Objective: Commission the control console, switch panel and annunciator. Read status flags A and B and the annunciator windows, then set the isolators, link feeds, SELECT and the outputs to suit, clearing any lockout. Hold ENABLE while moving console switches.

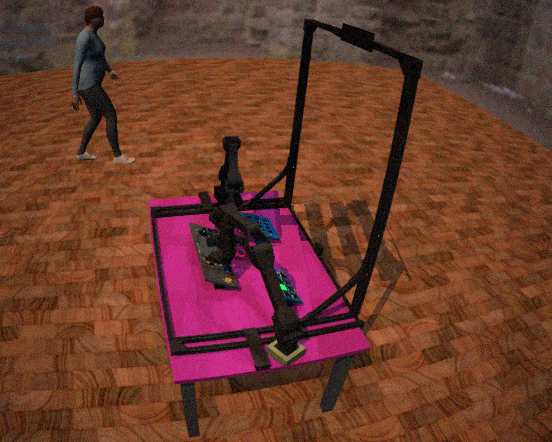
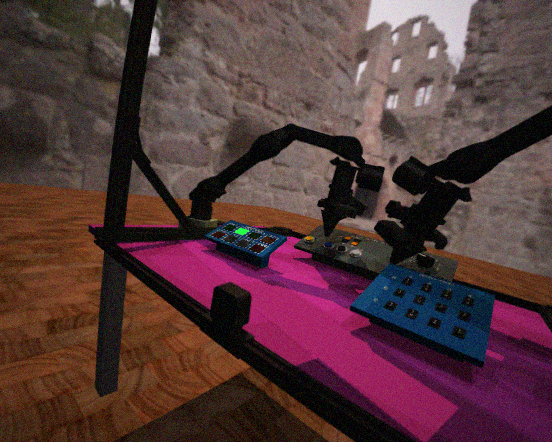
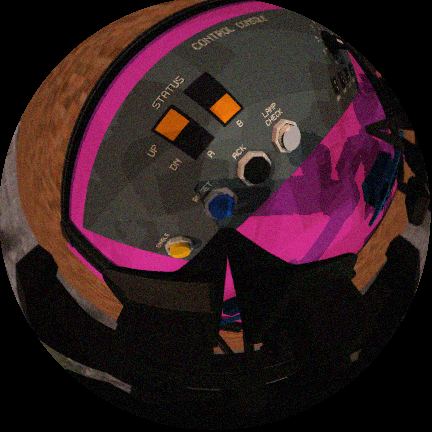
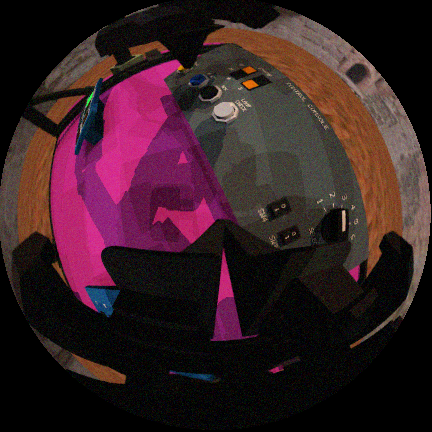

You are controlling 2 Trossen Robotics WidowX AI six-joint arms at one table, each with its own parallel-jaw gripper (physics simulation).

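Places are measured from the left arm's base along level axes (x left, y back, z up), in metres.
Pixels of known places: left gripper, fingertip midpoint: (image 1: 227, 266) (image 2: 326, 236) (image 3: 225, 232) (image 4: 188, 67); right gripper, fingertip midpoint: (image 3: 365, 128) (image 4: 221, 224); left arm's base at its link origin: (image 1: 286, 346) (image 2: 199, 218) (image 4: 124, 60).
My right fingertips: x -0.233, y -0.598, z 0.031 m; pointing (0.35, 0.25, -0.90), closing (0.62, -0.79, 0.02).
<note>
For each thing: its top centre in the pictures, then the offset to it from my right fingertips. "spot": a spot on its surface instead. Level surfaces: height alone.
- grey control console at its top centre: (image 3: 298, 61) (image 4: 280, 98) (image 2: 374, 241) (image 1: 210, 246) dy +0.027, dx +0.122, dz +0.029 m
- flag A at a spot on its surface: (image 3: 171, 123) spot: dy +0.093, dx +0.184, dz +0.014 m
- flag B at a spot on its surface: (image 3: 226, 108) spot: dy +0.075, dx +0.154, dz +0.006 m
- blue RESET button at its top centre: (image 3: 222, 210) (image 4: 196, 75) dy +0.147, dx +0.138, dz -0.003 m
- SW4 at its top centre: (image 4: 280, 207) dy -0.036, dx +0.047, dz -0.012 m
- SELECT knob at its top centre: (image 4: 348, 229) (image 2: 426, 254) dy -0.096, dx +0.066, dz +0.029 m
- annunciator at its top centre: (image 3: 249, 320) (image 2: 248, 227) (image 4: 84, 99) (image 1: 281, 280) dy +0.357, dx +0.019, dz +0.008 m
- green window at its top centre: (image 2: 242, 229) (image 1: 283, 286) dy +0.376, dx +0.029, dz -0.001 m
- blue switch panel at a spot on its surface: (image 2: 477, 345) spot: dy -0.054, dx -0.292, dz -0.028 m
- black ACK at its top centre: (image 3: 259, 171) (image 4: 208, 87) dy +0.110, dx +0.119, dz -0.003 m
- white LAMP CHECK at its top centre: (image 3: 293, 136) (image 4: 224, 105) dy +0.072, dx +0.100, dz -0.003 m
- pink table at its surface level: dz -0.071 m
The grey control console (image 1: 209, 272) (image 2: 372, 262) (image 3: 135, 165) (image 4: 300, 150) shows flag A (image 3: 171, 123) orange at UP and flag B (image 3: 226, 108) orange at DN. My left gripper (image 2: 327, 234) (image 3: 225, 232) is shut and empty, above the console's edge beside the blue RESET button (image 3: 221, 205). My right gripper (image 2: 395, 259) (image 4: 221, 224) is shut and empty by the console's edge near SW4 (image 4: 277, 209). The SELECT knob (image 2: 426, 260) (image 4: 332, 225) shows a white bar; its setting is unclear. The annunciator (image 2: 262, 259) (image 4: 91, 125) has one green window (image 1: 283, 287) (image 2: 241, 231). The blue switch panel (image 2: 477, 345) has small black switches, positions unreadable.
Yellow (image 3: 179, 249), black ACK (image 3: 256, 169) and white LAMP CHECK (image 3: 290, 137) buttons stand along the console's edge. A black frame (image 1: 400, 145) (image 2: 120, 150) rises from the pink table (image 1: 195, 310). A black block (image 2: 231, 305) stands at the table rail. A person (image 1: 91, 57) stands beyond the table.
</note>
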